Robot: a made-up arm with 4 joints.
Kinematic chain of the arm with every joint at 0, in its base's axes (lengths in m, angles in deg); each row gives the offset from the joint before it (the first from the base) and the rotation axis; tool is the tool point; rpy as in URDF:
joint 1: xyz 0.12 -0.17 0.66 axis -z
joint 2: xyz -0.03 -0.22 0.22 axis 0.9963 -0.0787 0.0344
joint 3: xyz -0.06 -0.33 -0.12 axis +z
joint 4: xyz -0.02 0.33 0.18 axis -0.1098 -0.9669 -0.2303
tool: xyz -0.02 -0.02 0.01 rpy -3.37 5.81 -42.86
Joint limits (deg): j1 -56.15..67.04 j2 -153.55..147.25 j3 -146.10..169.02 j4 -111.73..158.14
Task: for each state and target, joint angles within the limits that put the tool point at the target. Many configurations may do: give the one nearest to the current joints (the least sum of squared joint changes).
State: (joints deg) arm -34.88 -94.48 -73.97 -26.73
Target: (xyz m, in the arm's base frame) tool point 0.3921 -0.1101 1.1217
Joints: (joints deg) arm -46.67 -93.97 -82.37 -26.73
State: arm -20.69 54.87 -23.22 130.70
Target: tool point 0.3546 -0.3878 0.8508
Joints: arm -26.81 47.94 -42.54 132.08
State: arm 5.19 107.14 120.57 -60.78
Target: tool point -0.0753 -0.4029 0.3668
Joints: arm -31.17 111.14 116.45 -62.06
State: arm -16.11 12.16 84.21 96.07
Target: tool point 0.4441 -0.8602 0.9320
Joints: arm -56.03 -1.82 103.16 94.48
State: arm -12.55 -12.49 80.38 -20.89
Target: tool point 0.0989 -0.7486 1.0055
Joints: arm -39.56 -11.40 65.98 -22.15
